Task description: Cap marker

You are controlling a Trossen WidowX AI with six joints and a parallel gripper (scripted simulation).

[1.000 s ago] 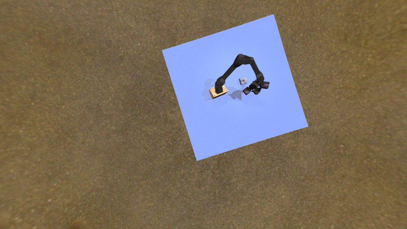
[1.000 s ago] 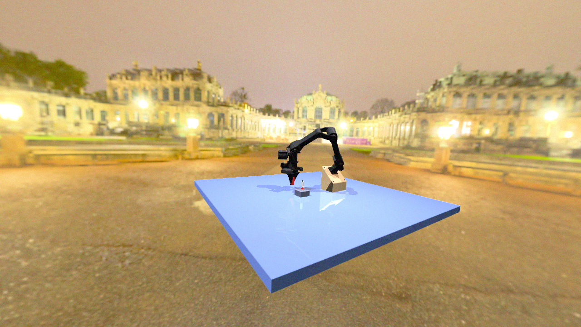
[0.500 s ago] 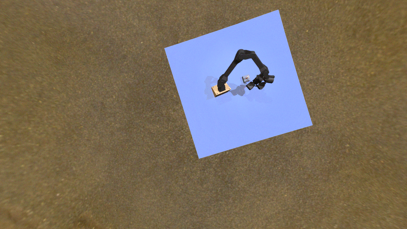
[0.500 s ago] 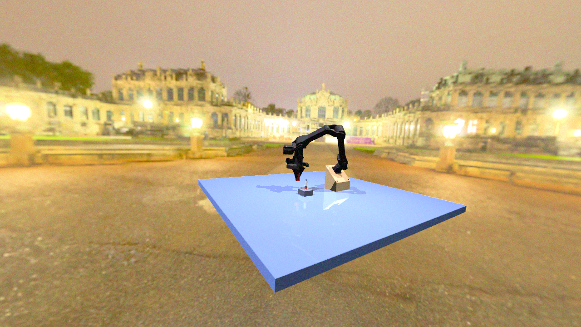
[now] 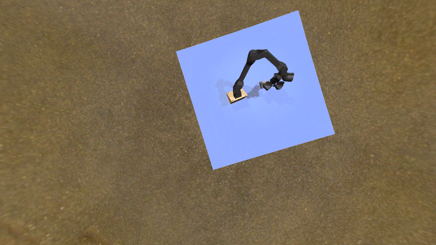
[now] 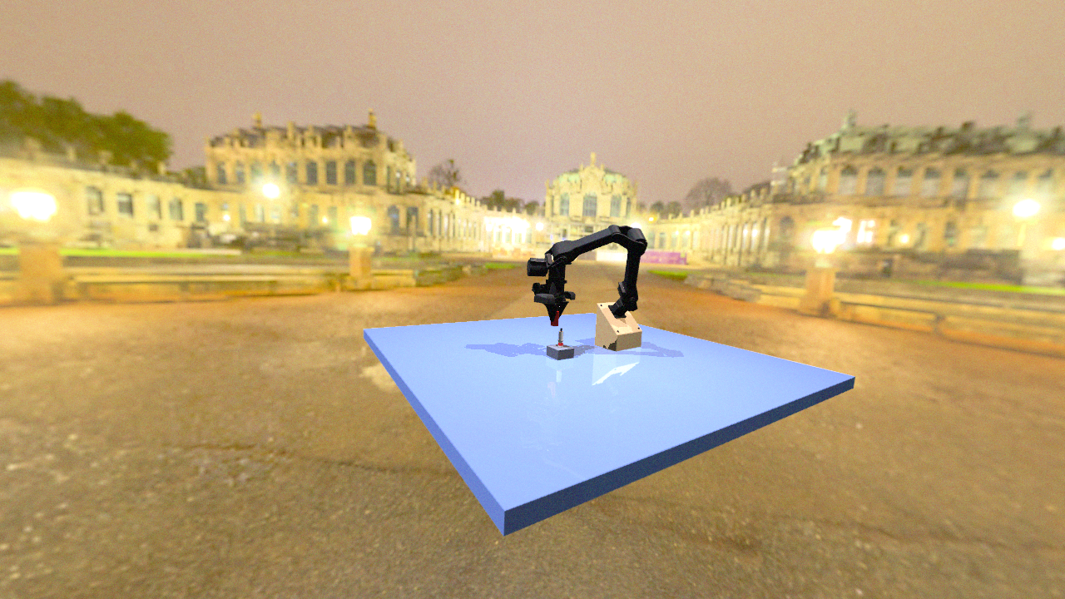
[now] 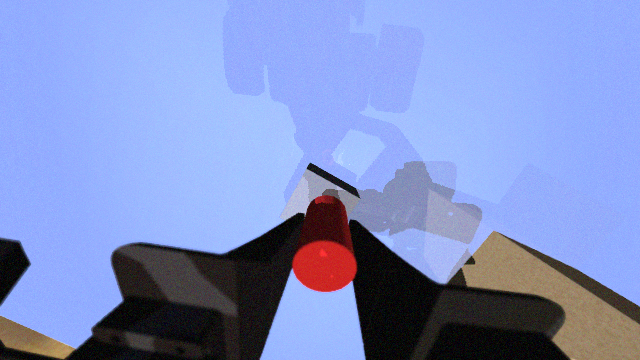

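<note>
Right now the holder block is 1 cm behind my gripper tip, 3 cm to the left of it and 10 cm below it. The rest, counted from my gripper tip: red cap: 1 cm above.
</note>
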